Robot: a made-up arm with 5 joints.
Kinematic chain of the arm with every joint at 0, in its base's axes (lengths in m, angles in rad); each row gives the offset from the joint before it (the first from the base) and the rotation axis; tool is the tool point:
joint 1: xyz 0 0 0.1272 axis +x
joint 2: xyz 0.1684 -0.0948 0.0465 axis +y
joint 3: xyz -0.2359 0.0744 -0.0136 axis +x
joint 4: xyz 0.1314 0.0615 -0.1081 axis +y
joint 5: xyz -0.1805 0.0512 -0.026 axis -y
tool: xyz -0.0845 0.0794 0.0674
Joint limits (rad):
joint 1: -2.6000..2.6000
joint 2: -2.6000..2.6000
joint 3: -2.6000..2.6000
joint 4: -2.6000..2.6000
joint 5: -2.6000..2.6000
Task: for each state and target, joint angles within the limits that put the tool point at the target. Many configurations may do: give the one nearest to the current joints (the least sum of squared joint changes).
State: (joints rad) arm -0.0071 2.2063 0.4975 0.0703 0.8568
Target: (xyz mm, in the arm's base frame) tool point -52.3 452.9 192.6
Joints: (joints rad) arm -0.8302 1.6067 0.3291 -0.5000 0.9987
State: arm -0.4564 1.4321 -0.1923 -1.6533 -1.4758
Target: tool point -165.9 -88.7 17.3
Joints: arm -0.5526 0.7067 -0.5823 -1.8730 -1.0665
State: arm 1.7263 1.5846 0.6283 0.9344 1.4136
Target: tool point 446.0 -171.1 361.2
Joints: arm 1.0480 2.0870 0.5114 1.0027 1.3867
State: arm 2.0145 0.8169 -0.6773 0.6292 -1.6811
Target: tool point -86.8 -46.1 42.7
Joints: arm 2.3568 1.1106 -1.4387 0.6814 -1.9511
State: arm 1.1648 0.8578 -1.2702 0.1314 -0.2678
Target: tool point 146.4 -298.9 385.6
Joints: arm 1.2614 1.8475 -0.7592 0.4463 -0.2623
